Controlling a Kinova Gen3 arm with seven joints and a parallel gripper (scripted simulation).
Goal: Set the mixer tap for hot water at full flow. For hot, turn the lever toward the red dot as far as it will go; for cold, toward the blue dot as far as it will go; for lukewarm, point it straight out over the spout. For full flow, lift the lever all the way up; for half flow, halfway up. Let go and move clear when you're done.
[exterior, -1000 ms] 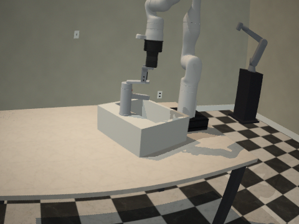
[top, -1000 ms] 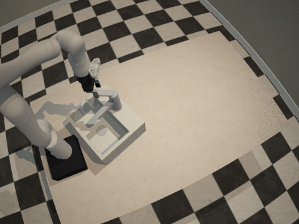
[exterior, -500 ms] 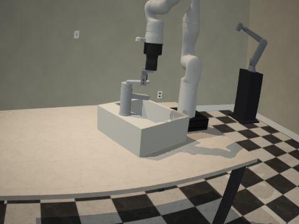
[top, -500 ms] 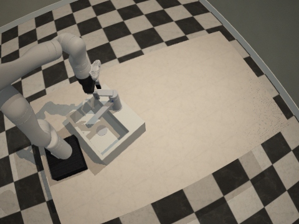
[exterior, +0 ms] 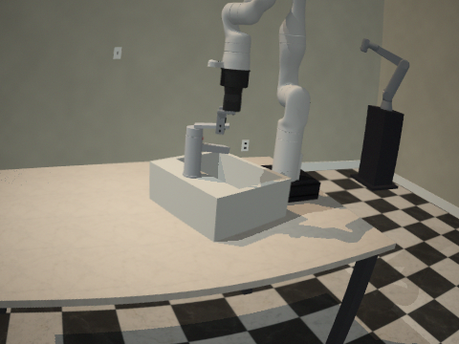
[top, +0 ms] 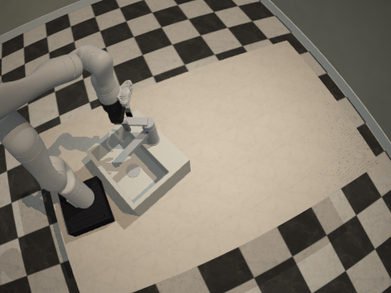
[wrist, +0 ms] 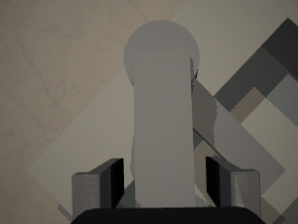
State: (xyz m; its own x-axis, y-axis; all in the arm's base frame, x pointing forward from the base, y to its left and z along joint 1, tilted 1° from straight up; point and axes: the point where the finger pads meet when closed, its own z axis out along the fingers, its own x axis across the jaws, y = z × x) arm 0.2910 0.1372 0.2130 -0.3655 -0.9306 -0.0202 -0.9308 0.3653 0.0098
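Right now the lever is 2 cm ahead of my hand and 1 cm to the right of it. Round my hand: white sink basin 4 cm behind, 7 cm to the right, 24 cm below.
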